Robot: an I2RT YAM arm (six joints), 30 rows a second.
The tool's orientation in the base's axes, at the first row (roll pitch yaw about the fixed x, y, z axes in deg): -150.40, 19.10, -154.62
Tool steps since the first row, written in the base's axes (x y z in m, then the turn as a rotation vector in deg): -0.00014, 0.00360, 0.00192, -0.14, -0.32, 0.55; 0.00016, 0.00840, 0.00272, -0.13, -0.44, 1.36; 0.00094, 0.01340, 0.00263, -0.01, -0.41, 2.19; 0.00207, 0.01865, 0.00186, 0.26, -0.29, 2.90; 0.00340, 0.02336, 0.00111, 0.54, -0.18, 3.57; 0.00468, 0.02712, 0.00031, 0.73, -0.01, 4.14; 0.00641, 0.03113, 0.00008, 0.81, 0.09, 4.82; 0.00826, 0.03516, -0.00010, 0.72, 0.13, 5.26; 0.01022, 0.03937, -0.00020, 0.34, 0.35, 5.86; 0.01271, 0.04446, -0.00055, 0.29, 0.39, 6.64; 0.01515, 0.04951, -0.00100, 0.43, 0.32, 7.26
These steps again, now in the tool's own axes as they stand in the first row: -0.00197, 0.00221, -0.00281, 0.07, -0.50, -0.41; -0.00443, 0.00587, -0.00488, -0.16, -0.98, -1.04; -0.00709, 0.01001, -0.00607, -0.54, -1.37, -1.67; -0.00993, 0.01461, -0.00661, -1.05, -1.66, -2.17; -0.01273, 0.01868, -0.00689, -1.56, -1.94, -2.62; -0.01508, 0.02198, -0.00686, -1.97, -2.11, -3.06; -0.01811, 0.02512, -0.00716, -2.31, -2.36, -3.61; -0.02126, 0.02823, -0.00745, -2.39, -2.51, -4.03; -0.02461, 0.03143, -0.00781, -2.35, -2.51, -4.77; -0.02868, 0.03538, -0.00801, -2.58, -2.83, -5.45; -0.03266, 0.03936, -0.00813, -2.87, -3.21, -5.87
